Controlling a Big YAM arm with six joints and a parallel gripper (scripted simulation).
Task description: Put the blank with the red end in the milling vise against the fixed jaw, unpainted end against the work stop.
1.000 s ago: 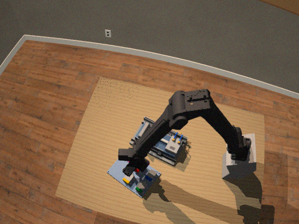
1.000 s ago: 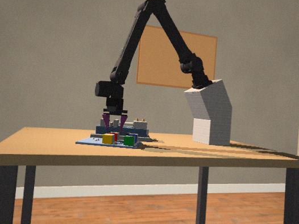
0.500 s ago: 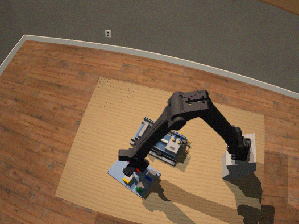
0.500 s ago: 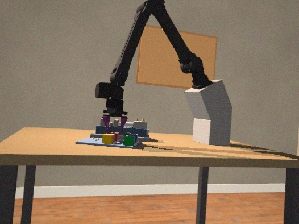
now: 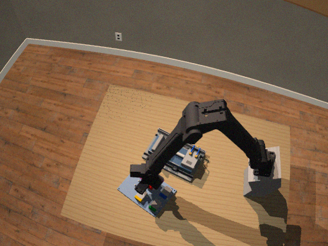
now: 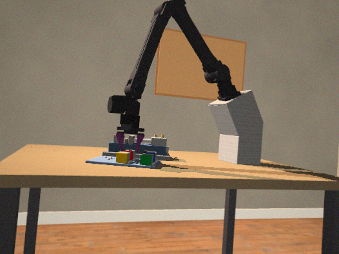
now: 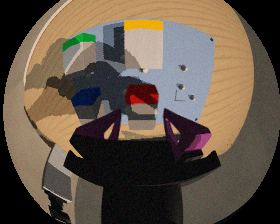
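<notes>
My gripper is now 2 cm above the red-ended blank. Round my hand: blue-ended blank (9 cm behind, 2 cm to the left, 2 cm below); then light blue plate (4 cm to the left, 4 cm below, 1 cm ahead); then yellow-ended blank (9 cm to the left, 2 cm below, 2 cm ahead).
</notes>
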